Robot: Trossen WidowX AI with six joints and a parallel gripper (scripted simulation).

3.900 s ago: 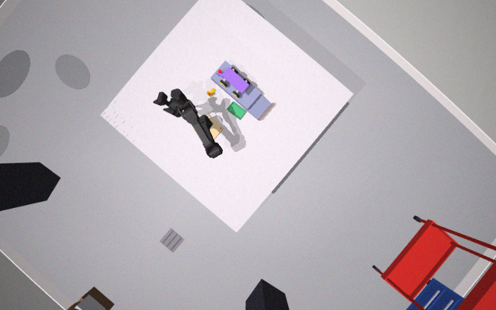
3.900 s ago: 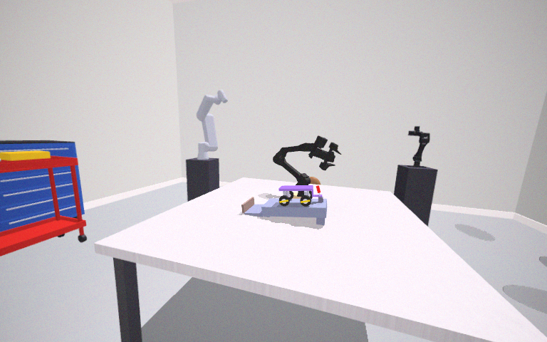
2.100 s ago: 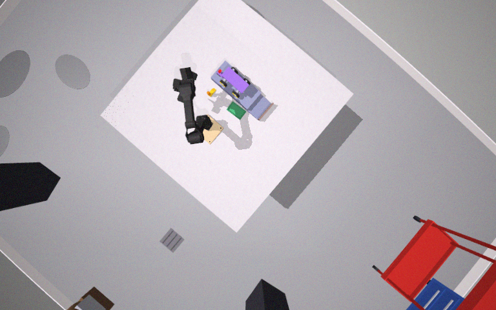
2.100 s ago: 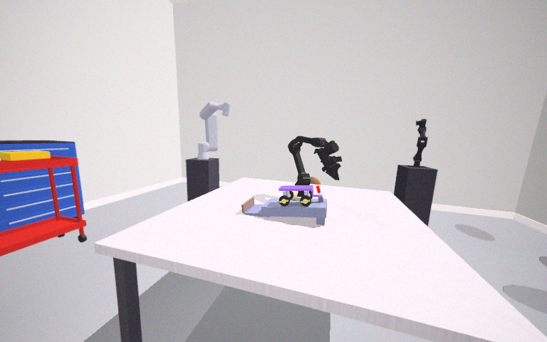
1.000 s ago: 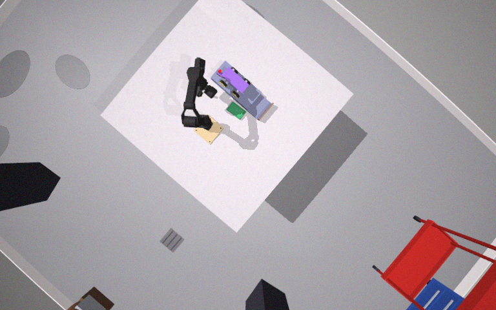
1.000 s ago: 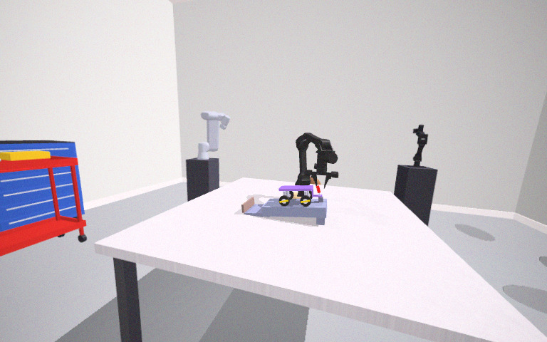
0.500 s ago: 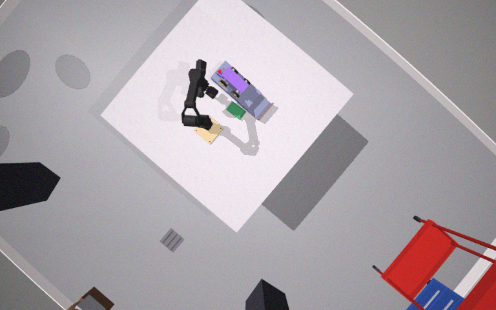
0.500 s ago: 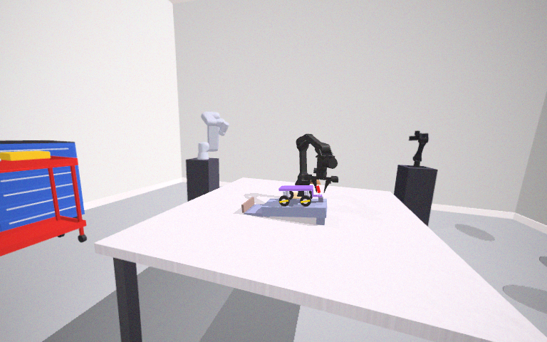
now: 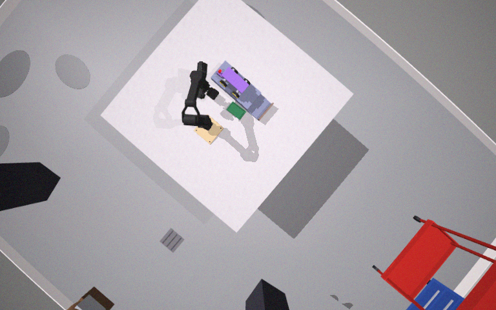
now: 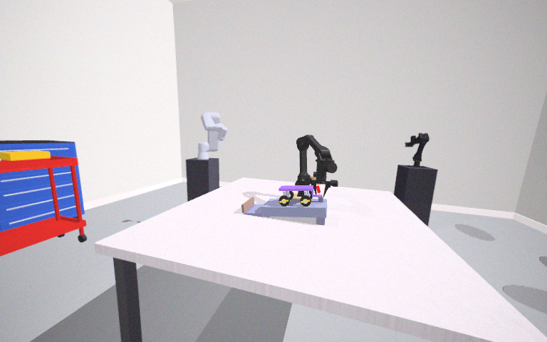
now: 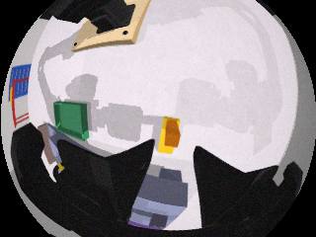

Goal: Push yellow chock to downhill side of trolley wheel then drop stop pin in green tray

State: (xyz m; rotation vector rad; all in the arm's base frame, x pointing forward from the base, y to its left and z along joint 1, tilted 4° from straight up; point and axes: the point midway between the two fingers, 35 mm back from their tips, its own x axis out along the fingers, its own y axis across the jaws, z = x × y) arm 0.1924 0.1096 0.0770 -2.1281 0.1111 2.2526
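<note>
Right now my gripper tip is 20 mm short of the yellow chock and 50 mm above it. Round my gripper tip: stop pin (140 mm ahead, 10 mm to the right, 60 mm above); purple trolley (140 mm ahead, 130 mm to the right, 40 mm above); blue-grey ramp (140 mm ahead, 130 mm to the right, 30 mm below).
</note>
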